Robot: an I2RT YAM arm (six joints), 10 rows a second.
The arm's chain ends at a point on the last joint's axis. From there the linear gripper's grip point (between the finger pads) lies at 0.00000 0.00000 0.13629 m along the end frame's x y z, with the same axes.
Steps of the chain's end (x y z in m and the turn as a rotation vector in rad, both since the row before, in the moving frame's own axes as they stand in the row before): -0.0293, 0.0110, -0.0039, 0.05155, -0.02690, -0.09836; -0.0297, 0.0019, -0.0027, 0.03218, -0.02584, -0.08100; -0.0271, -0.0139, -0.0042, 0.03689, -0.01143, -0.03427; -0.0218, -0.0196, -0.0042, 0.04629, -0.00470, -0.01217; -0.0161, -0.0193, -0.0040, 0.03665, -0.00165, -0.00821; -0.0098, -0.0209, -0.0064, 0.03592, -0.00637, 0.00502; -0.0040, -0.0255, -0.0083, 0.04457, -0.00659, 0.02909; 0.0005, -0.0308, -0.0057, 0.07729, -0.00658, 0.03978; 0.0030, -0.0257, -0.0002, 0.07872, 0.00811, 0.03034
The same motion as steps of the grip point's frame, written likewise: -0.0333, 0.0042, -0.0041, 0.05155, -0.02690, -0.09836; -0.0334, -0.0023, -0.0028, 0.03218, -0.02584, -0.08100; -0.0287, -0.0189, -0.0043, 0.03689, -0.01143, -0.03427; -0.0225, -0.0259, -0.0043, 0.04629, -0.00470, -0.01217; -0.0163, -0.0243, -0.0041, 0.03665, -0.00165, -0.00821; -0.0107, -0.0258, -0.0065, 0.03592, -0.00637, 0.00502; -0.0048, -0.0316, -0.0084, 0.04457, -0.00659, 0.02909; -0.0002, -0.0413, -0.0061, 0.07729, -0.00658, 0.03978; 0.0043, -0.0364, -0.0006, 0.07872, 0.00811, 0.03034
